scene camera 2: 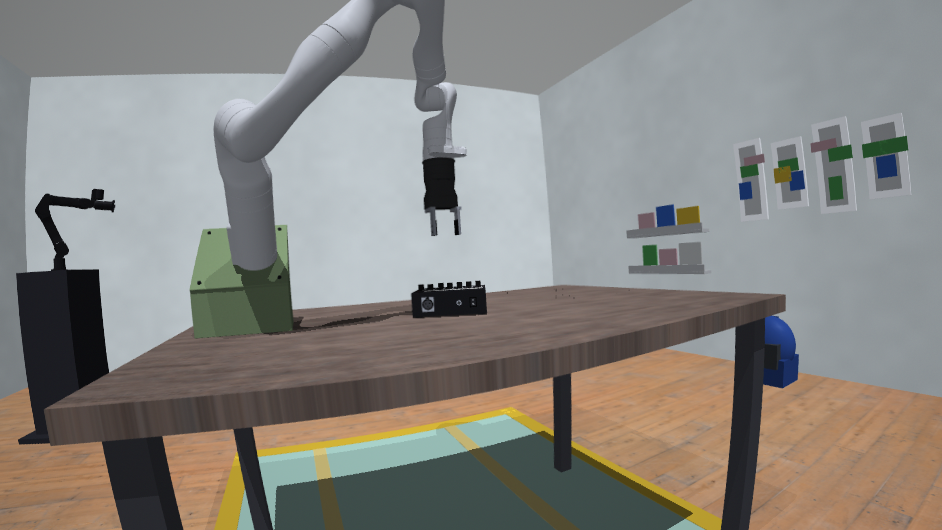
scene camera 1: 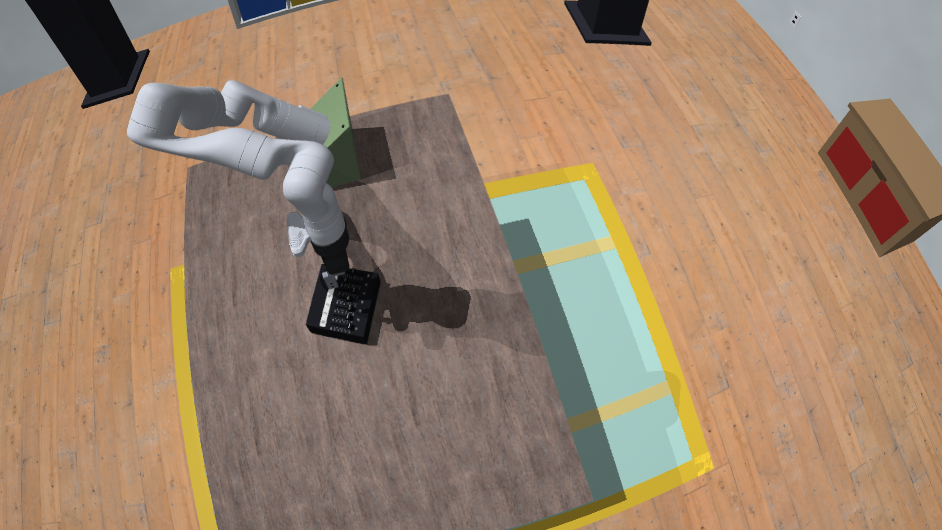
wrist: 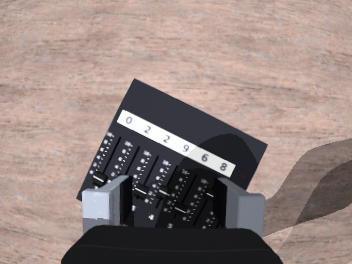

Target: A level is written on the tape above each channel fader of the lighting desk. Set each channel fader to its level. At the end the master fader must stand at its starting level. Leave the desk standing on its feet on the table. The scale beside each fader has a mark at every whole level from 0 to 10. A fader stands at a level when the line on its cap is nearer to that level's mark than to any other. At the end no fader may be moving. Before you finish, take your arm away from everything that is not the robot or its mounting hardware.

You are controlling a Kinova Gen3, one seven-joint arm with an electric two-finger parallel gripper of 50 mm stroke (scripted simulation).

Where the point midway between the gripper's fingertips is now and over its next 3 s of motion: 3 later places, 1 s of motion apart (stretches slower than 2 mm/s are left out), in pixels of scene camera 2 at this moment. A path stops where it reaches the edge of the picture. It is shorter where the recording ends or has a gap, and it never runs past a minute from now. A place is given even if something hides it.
My gripper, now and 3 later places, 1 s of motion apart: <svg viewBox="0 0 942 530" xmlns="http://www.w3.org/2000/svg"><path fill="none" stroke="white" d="M446 235L455 263L451 253L447 237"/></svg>
